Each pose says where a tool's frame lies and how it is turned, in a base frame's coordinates. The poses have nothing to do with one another.
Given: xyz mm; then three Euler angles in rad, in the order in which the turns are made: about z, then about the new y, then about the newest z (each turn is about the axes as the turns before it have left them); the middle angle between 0 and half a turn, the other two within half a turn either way.
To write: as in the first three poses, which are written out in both.
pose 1, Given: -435.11 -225.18 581.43 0.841 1.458 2.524
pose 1, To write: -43.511 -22.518 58.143 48.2 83.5 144.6
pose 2, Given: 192.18 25.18 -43.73 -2.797 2.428 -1.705
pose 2, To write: 19.218 2.518 -4.373 -160.3 139.1 -97.7
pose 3, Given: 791.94 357.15 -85.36 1.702 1.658 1.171
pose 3, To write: 79.194 35.715 -8.536 97.5 95.0 67.1
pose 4, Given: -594.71 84.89 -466.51 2.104 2.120 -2.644
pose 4, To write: -59.471 8.489 -46.651 120.6 121.5 -151.5
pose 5, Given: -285.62 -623.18 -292.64 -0.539 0.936 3.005
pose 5, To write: -28.562 -62.318 -29.264 -30.9 53.6 172.2
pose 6, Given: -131.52 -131.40 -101.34 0.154 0.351 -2.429
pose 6, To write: -13.152 -13.140 -10.134 8.8 20.1 -139.2
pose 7, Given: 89.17 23.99 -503.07 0.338 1.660 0.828
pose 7, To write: 8.917 2.399 -50.307 19.4 95.1 47.4
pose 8, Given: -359.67 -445.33 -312.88 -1.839 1.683 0.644
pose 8, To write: -35.967 -44.533 -31.288 -105.4 96.4 36.9
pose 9, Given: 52.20 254.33 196.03 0.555 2.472 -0.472
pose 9, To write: 5.220 25.433 19.603 31.8 141.6 -27.0
